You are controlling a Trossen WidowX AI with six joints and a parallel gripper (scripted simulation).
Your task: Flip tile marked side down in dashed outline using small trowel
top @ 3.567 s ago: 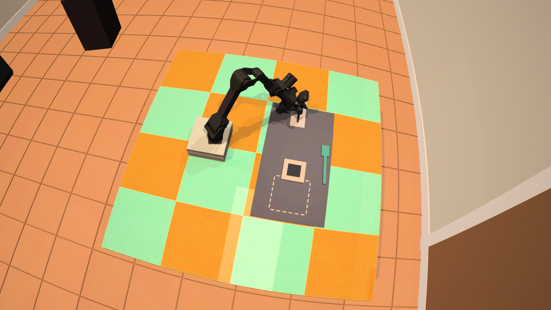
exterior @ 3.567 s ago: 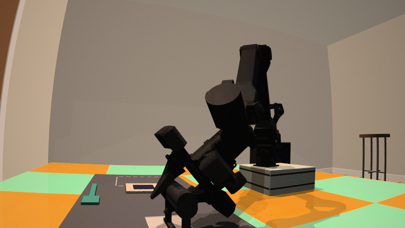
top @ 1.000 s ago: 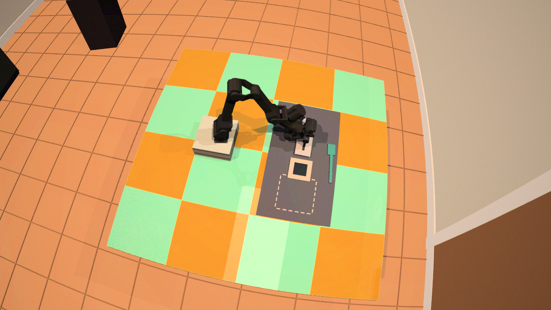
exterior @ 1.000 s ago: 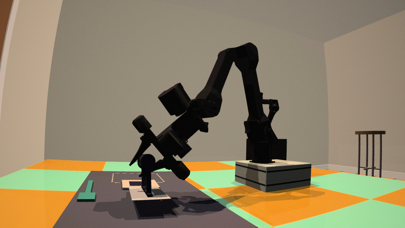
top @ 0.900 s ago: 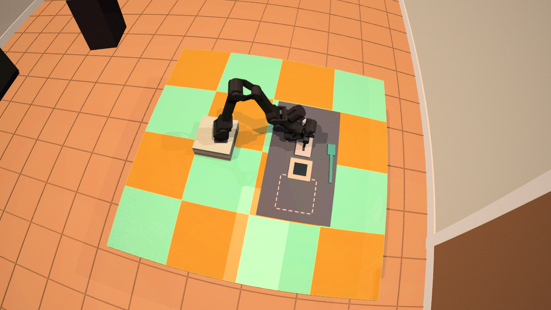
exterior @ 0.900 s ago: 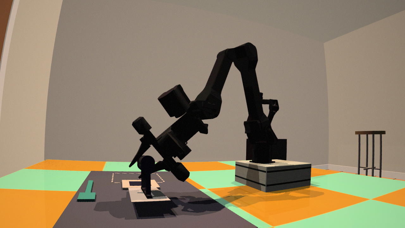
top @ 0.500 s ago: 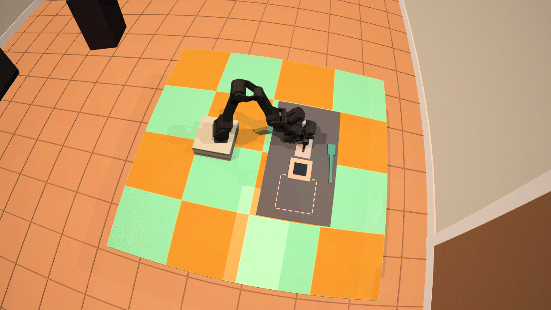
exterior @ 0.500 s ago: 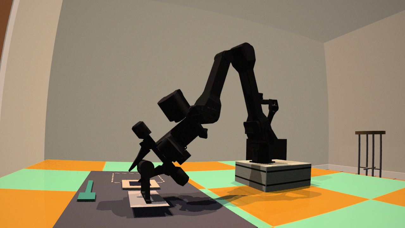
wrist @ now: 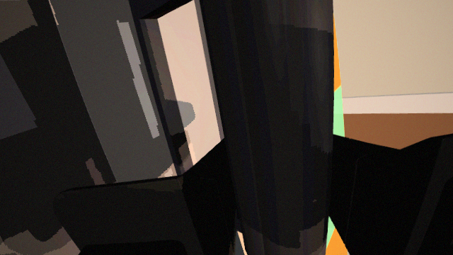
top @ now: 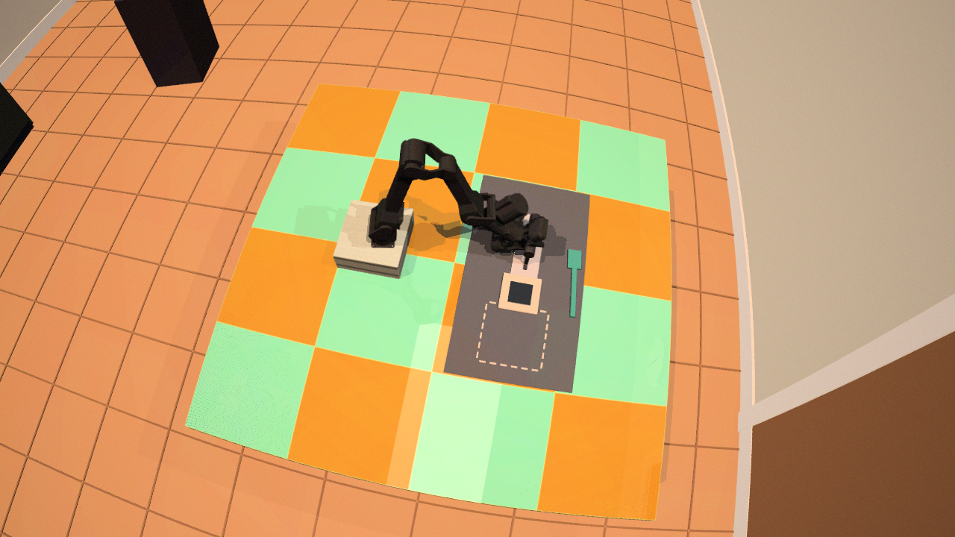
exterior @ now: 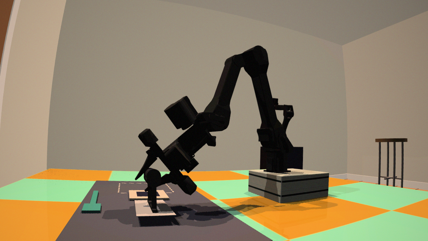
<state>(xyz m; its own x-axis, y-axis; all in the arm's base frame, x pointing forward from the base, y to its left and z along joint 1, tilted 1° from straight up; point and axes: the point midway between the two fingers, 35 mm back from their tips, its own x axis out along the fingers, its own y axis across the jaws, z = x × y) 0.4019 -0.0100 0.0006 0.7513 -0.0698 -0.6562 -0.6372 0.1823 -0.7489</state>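
My gripper tip is now 30 mm past the grey mat, 60 mm to the left of it and 70 mm above it. Round my gripper tip: small trowel: 30 mm behind, 10 mm below; then pale tile: 50 mm behind, 120 mm to the right, 50 mm below; then green trowel-like tool: 110 mm ahead, 60 mm to the right, 50 mm below.
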